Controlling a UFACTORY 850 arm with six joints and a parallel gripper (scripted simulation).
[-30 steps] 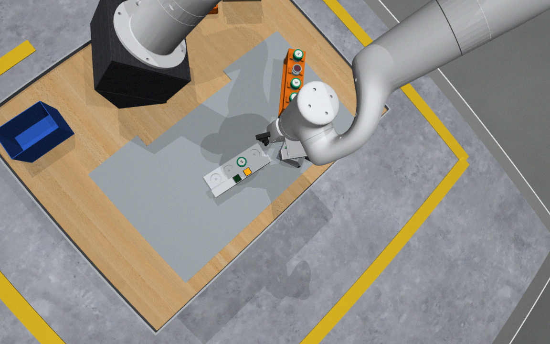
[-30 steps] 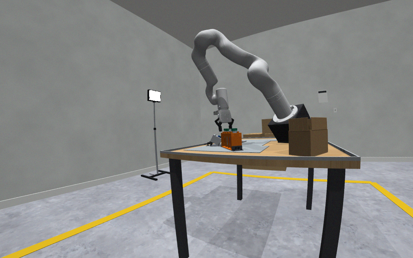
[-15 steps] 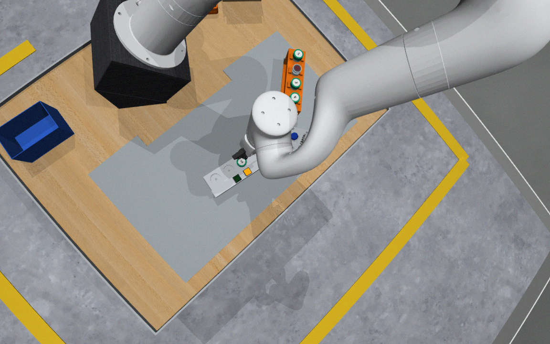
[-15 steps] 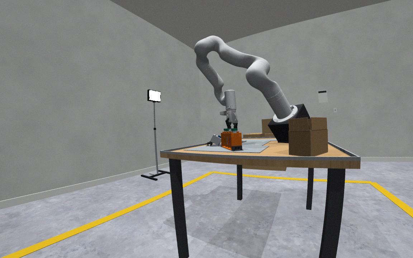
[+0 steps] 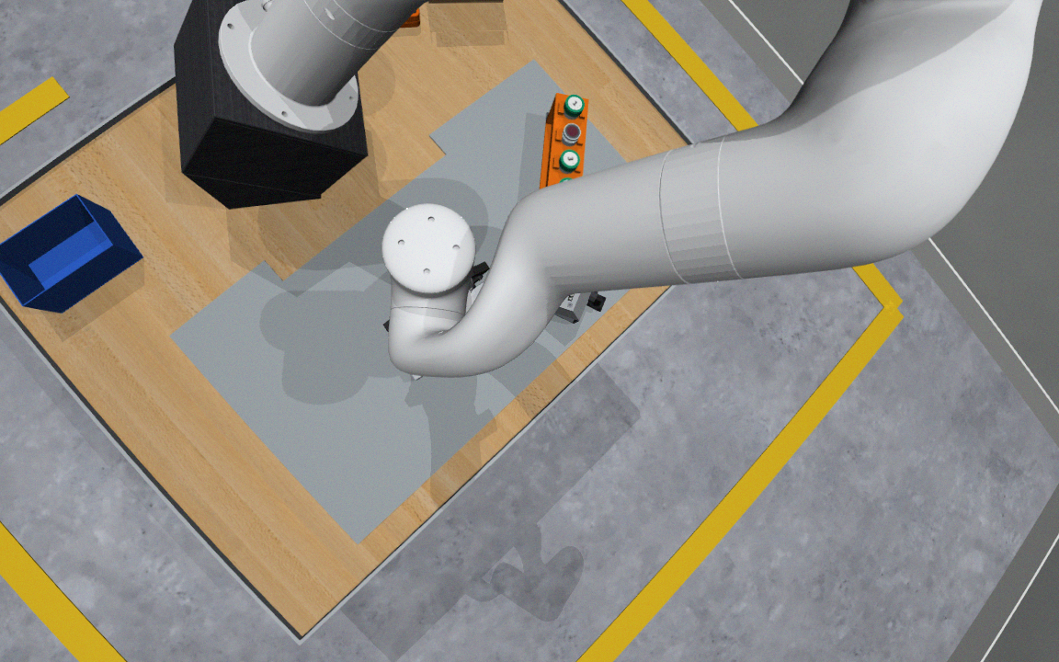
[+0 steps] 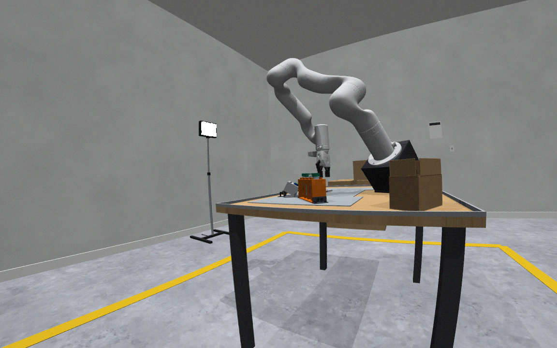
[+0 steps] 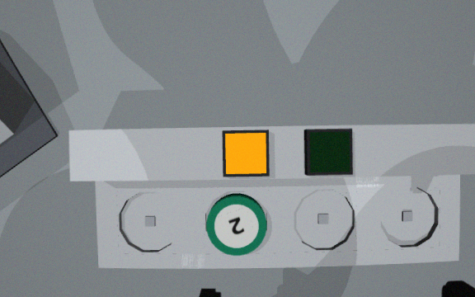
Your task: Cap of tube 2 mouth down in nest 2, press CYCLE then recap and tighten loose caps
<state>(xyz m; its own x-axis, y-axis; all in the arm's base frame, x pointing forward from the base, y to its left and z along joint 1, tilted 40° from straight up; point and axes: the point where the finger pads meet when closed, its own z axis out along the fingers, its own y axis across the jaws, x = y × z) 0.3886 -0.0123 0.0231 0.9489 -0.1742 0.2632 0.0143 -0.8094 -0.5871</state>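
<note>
The green-rimmed cap is 90 mm below my hand, 40 mm to the left of it and 20 mm ahead of it. The rest, counted from my hand: blue cycle key: 230 mm to the left, 50 mm ahead, 40 mm below; key housing: 210 mm to the left, 70 mm ahead, 50 mm below; green ready key: 190 mm to the left, 70 mm ahead, 40 mm below.
</note>
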